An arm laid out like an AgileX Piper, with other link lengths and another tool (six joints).
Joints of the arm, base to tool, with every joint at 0 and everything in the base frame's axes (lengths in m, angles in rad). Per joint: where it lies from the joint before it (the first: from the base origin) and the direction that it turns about. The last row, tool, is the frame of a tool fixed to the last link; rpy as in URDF.
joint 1: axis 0 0 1 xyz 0 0 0.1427
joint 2: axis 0 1 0 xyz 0 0 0
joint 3: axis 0 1 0 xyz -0.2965 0 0.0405
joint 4: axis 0.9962 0 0.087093 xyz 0.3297 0 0.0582
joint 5: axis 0 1 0 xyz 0 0 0
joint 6: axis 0.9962 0 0.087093 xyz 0.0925 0 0.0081
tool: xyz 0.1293 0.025 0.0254 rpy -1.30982 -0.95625 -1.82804
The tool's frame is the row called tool.
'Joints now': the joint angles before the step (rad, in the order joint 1, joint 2, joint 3, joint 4, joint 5, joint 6). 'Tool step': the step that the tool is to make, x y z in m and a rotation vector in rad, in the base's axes. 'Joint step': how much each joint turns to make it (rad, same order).
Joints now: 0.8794, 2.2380, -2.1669, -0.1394, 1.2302, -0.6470
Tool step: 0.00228, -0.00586, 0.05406, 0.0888, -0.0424, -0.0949
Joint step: -0.0047, -0.0857, -0.0001, -0.0136, 0.0038, 0.0974
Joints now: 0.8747, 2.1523, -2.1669, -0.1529, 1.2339, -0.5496
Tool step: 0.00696, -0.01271, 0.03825, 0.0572, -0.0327, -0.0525
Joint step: -0.0208, -0.0576, -0.0062, -0.0035, 0.0041, 0.0348
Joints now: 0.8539, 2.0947, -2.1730, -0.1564, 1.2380, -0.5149
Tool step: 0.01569, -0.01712, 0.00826, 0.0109, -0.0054, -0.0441
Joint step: -0.0376, -0.0127, -0.0018, -0.0001, 0.0039, 0.0068
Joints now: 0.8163, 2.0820, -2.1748, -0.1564, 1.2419, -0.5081
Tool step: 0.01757, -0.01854, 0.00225, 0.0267, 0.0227, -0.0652
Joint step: -0.0502, -0.0039, 0.0000, 0.0246, 0.0039, 0.0218
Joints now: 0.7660, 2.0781, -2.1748, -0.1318, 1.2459, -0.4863
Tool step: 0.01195, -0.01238, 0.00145, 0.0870, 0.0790, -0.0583
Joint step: -0.0675, 0.0000, -0.0001, 0.1130, 0.0016, 0.0131
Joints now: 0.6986, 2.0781, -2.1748, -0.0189, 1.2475, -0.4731
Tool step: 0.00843, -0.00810, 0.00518, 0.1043, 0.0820, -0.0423
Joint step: -0.0649, 0.0000, -0.0001, 0.1338, 0.0000, 0.0022
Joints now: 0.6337, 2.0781, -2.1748, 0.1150, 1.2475, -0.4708
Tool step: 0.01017, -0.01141, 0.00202, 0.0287, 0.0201, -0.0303
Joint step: -0.0369, -0.0001, 0.0000, 0.0357, -0.0001, -0.0001
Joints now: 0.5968, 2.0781, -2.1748, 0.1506, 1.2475, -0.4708
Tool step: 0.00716, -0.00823, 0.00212, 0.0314, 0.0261, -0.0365
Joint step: -0.0288, 0.0000, 0.0000, 0.0333, 0.0021, 0.0164
